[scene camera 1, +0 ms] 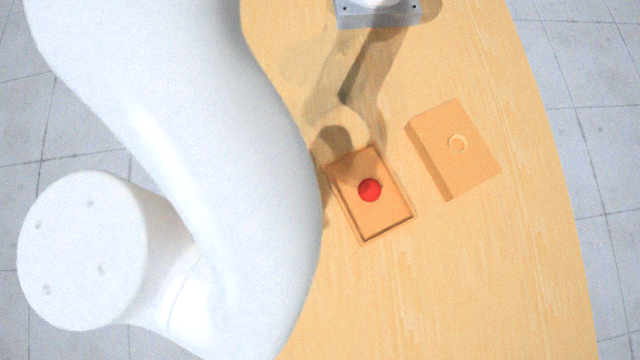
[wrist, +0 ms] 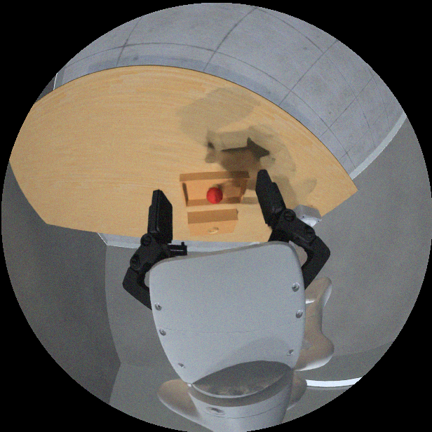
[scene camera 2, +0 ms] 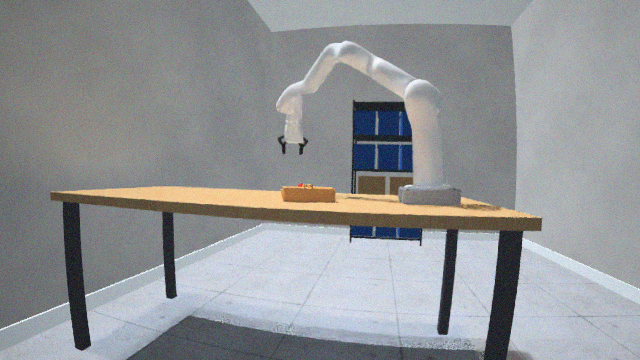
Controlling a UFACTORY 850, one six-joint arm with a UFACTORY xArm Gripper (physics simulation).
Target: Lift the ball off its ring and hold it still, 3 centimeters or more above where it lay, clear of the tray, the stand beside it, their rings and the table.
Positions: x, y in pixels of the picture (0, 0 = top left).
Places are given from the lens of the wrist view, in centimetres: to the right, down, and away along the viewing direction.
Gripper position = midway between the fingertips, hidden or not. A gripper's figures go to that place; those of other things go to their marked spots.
my gripper (wrist: 210, 187): 0, -3, 13
orange stand (wrist: 204, 222): -4, 2, 56
orange tray (wrist: 194, 186): -6, -9, 44
The marked spots on the orange tray and the orange stand are 17 cm apart.
